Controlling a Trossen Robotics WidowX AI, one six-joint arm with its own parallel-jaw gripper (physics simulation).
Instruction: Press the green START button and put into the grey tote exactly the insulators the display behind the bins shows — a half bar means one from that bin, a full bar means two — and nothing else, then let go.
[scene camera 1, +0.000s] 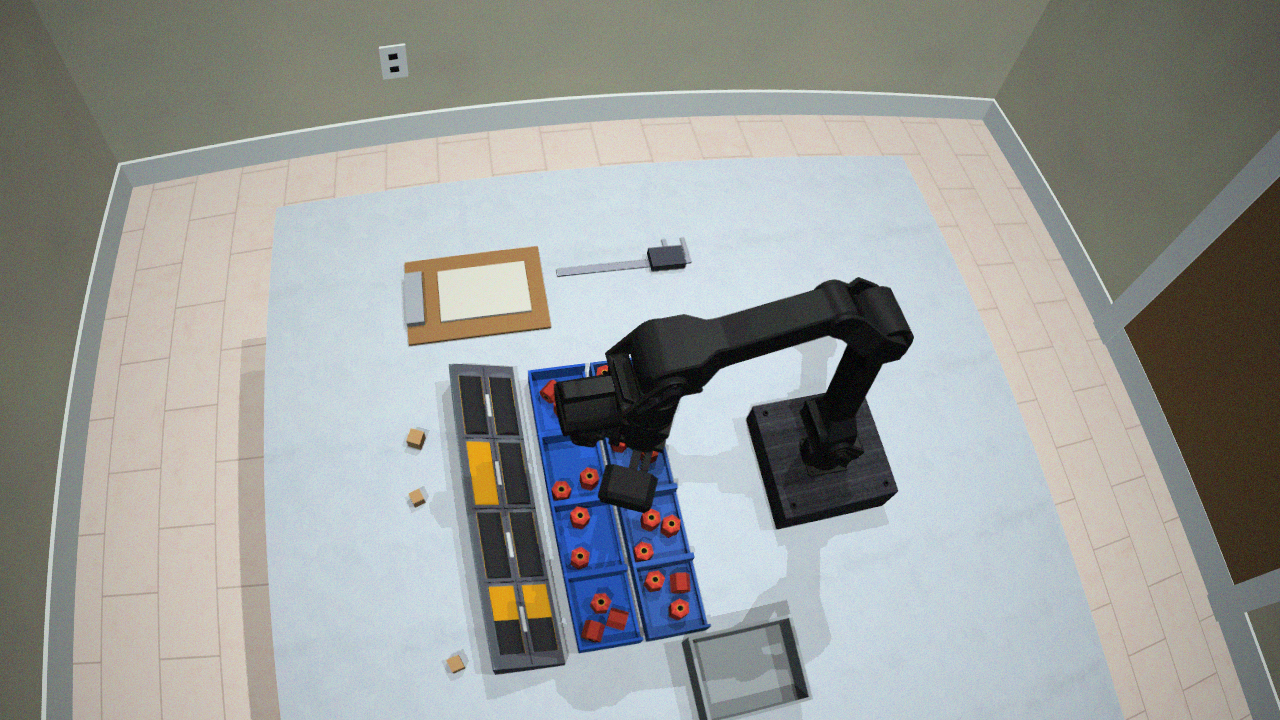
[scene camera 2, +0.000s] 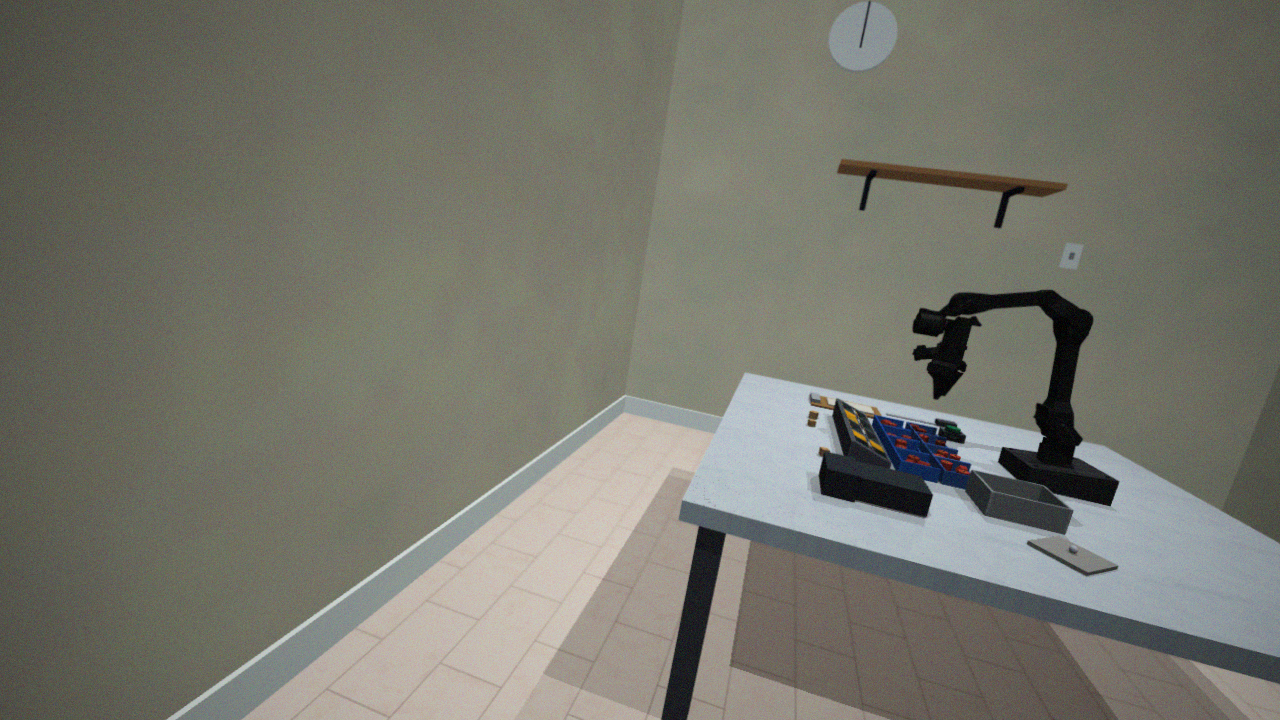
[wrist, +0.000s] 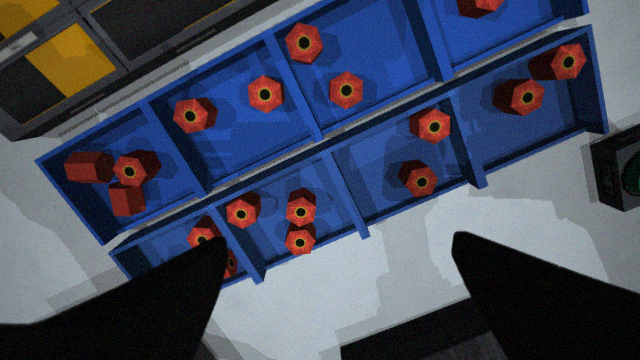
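Note:
My gripper (scene camera 2: 938, 388) (wrist: 340, 245) is open and empty, high above the table, pointing down near the bins. Two rows of blue bins (scene camera 1: 568, 456) (wrist: 380, 30) hold red hexagonal insulators (scene camera 1: 580, 516) (wrist: 346, 90); some lie on their sides. The arm hides some bins in scene camera 1. The display (scene camera 1: 492, 542) (wrist: 150, 30) shows a full yellow bar in the second row, left column, and half bars in both columns of the bottom row; other cells are dark. The green START button (scene camera 2: 953, 432) (wrist: 634, 172) is cut off in the wrist view. No insulator shows in the grey tote (scene camera 1: 799, 658) (scene camera 2: 1020, 515).
A clipboard (scene camera 1: 542, 313) and a caliper (scene camera 1: 666, 257) lie beyond the bins. Small wooden cubes (scene camera 1: 416, 437) lie behind the display. A long black block (scene camera 2: 872, 483) and a thin grey plate (scene camera 2: 1065, 555) lie near the table's edge. The robot base (scene camera 1: 827, 501) stands beside the bins.

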